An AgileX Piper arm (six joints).
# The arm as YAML. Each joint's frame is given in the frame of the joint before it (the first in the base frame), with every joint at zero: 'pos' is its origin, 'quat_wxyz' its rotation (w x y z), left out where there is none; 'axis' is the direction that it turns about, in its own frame. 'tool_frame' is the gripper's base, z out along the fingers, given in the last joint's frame.
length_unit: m
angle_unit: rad
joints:
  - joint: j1
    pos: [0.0, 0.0, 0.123]
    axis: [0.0, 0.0, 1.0]
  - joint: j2
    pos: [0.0, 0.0, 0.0]
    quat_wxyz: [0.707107, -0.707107, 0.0, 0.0]
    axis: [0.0, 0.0, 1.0]
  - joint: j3
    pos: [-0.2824, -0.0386, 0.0]
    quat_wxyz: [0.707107, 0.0, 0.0, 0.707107]
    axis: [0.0, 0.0, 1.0]
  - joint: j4
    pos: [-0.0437, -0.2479, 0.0]
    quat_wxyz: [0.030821, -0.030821, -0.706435, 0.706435]
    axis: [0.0, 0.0, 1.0]
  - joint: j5
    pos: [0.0, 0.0, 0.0]
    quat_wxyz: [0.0, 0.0, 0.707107, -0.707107]
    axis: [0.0, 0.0, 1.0]
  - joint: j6
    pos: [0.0, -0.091, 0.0]
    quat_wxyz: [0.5, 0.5, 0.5, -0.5]
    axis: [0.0, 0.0, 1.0]
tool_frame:
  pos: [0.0, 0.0, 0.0]
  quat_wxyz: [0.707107, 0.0, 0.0, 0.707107]
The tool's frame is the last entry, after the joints.
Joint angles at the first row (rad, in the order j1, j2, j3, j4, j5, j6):
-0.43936 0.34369 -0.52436 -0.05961 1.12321 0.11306
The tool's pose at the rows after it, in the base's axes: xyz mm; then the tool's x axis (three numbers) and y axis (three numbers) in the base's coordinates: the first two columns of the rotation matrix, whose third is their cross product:
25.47, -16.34, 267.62, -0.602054, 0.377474, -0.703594, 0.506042, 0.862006, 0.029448
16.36, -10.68, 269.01, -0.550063, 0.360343, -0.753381, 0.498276, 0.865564, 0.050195
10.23, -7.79, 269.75, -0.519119, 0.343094, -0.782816, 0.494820, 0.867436, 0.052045
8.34, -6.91, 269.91, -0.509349, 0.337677, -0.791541, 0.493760, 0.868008, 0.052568
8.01, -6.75, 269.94, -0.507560, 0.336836, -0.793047, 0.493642, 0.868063, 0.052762
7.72, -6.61, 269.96, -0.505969, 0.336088, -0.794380, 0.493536, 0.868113, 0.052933
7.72, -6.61, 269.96, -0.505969, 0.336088, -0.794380, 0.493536, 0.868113, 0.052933
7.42, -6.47, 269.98, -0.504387, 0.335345, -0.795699, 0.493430, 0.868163, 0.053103
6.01, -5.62, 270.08, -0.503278, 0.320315, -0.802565, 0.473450, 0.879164, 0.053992
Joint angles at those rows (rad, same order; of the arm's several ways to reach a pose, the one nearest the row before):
-0.43942 0.24984 -0.49258 -0.04825 1.12084 0.10667
-0.43924 0.17488 -0.49067 -0.03310 1.11866 0.10686
-0.43940 0.12860 -0.49068 -0.03297 1.11868 0.10424
-0.43927 0.11438 -0.49066 -0.03308 1.11865 0.10362
-0.43935 0.11190 -0.49068 -0.03301 1.11865 0.10354
-0.43940 0.10969 -0.49067 -0.03297 1.11863 0.10349
-0.43940 0.10969 -0.49067 -0.03297 1.11863 0.10349
-0.43938 0.10745 -0.49067 -0.03298 1.11867 0.10350
-0.41710 0.09592 -0.49067 -0.03303 1.11866 0.10356

